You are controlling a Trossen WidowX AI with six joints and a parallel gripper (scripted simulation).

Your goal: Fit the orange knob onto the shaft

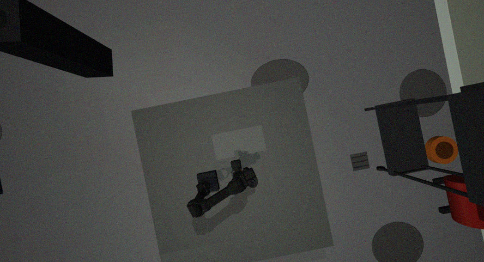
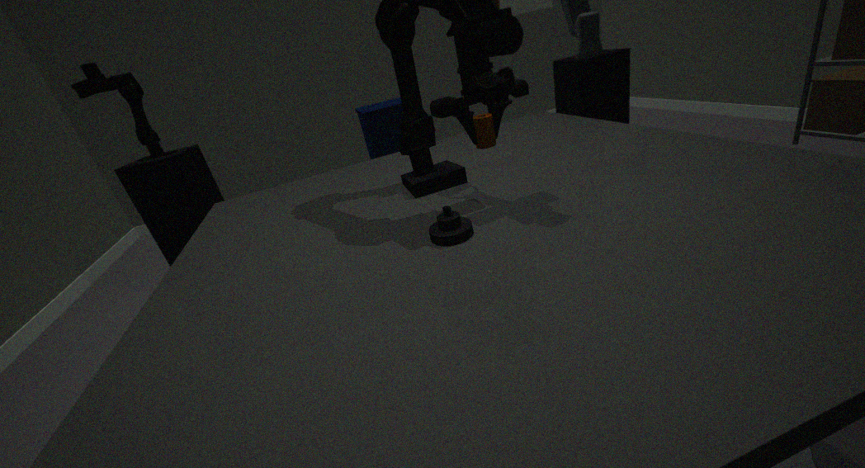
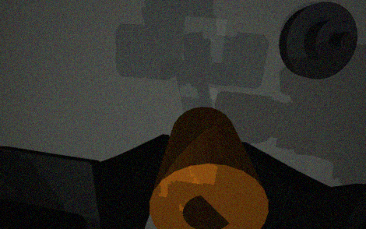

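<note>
The dark round pedestal lies 120 mm to the right of my gripper tip, 110 mm below it and 100 mm ahead of it. Round my gripper tip: orange knob 20 mm above.
</note>
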